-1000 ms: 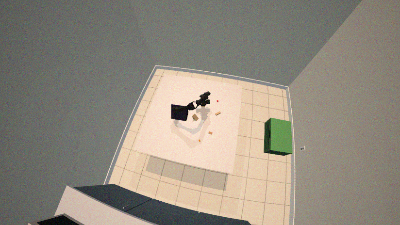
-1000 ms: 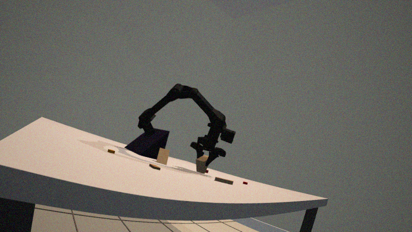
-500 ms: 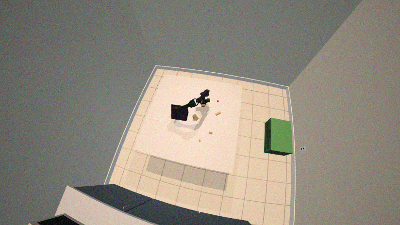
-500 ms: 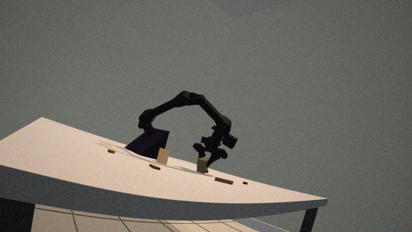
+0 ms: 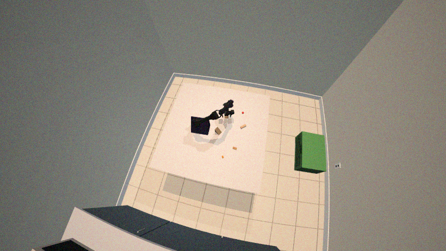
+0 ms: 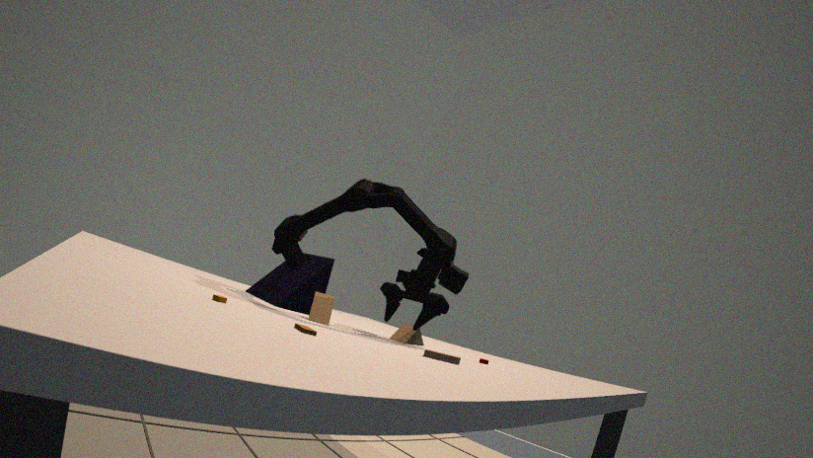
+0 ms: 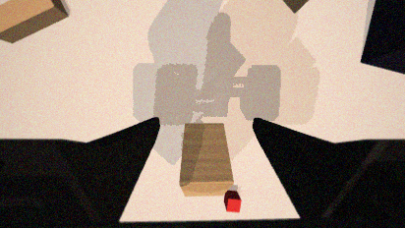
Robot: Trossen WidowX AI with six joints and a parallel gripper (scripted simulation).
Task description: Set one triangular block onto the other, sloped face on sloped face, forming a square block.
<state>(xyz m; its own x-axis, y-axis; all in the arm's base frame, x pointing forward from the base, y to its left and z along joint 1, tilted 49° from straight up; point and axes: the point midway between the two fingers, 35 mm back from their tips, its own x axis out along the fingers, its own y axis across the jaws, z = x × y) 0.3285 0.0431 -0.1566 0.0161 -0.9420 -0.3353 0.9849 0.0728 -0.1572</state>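
Right now the triangular block is 50 mm to the left of my gripper tip, 20 mm below it and 10 mm behind it. From my gripper tip the other things lie so: flat tan block 220 mm ahead, 80 mm to the right, 30 mm below; small orange piece 490 mm to the right, 40 mm below, 20 mm ahead.
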